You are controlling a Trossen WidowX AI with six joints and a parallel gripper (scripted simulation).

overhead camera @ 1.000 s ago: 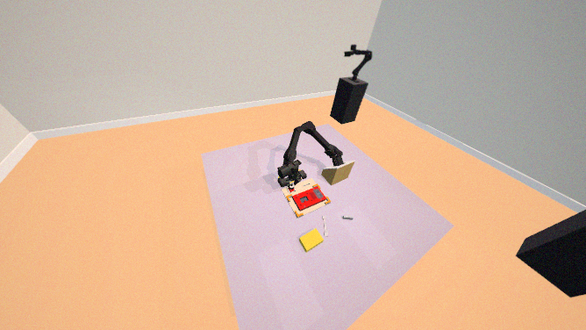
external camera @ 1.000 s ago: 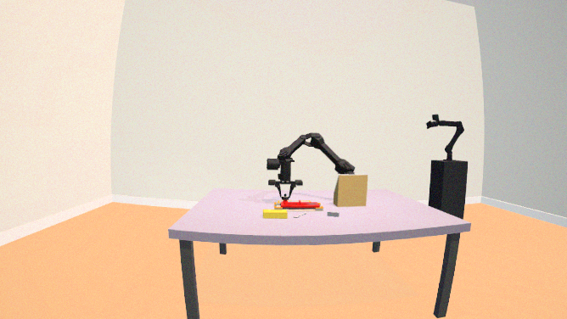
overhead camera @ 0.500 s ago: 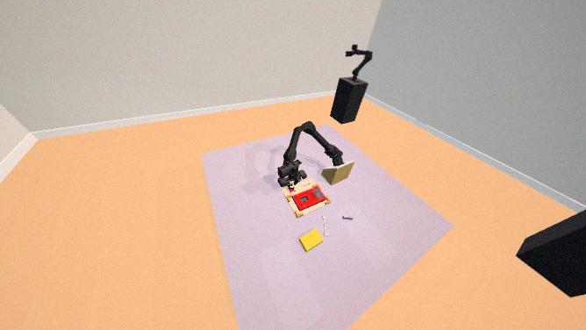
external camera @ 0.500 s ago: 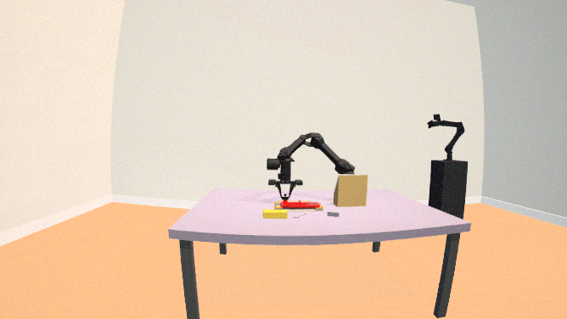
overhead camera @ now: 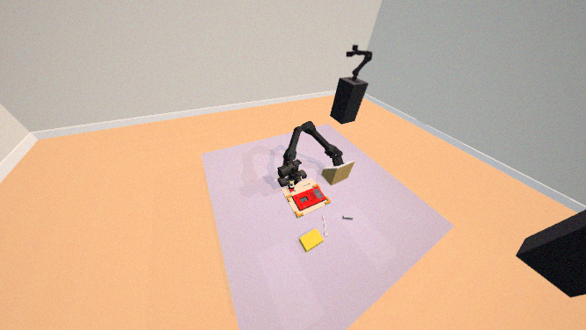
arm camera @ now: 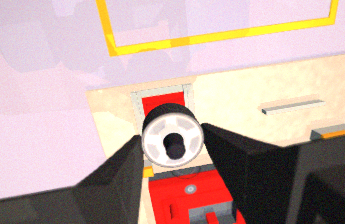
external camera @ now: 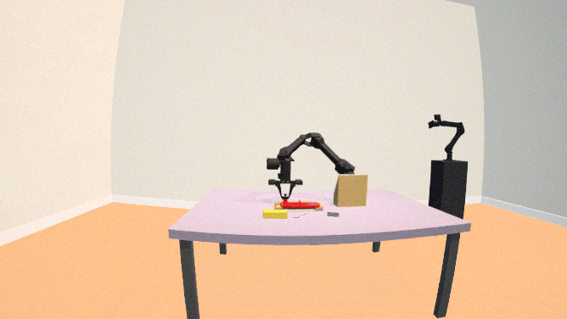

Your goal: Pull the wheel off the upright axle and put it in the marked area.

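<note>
My gripper tip is right at the dark wheel. From my gripper tip the other things lie so: yellow block: 34 cm to the left, 6 cm ahead, 3 cm below; grey piece: 34 cm to the left, 21 cm behind, 3 cm below.
</note>
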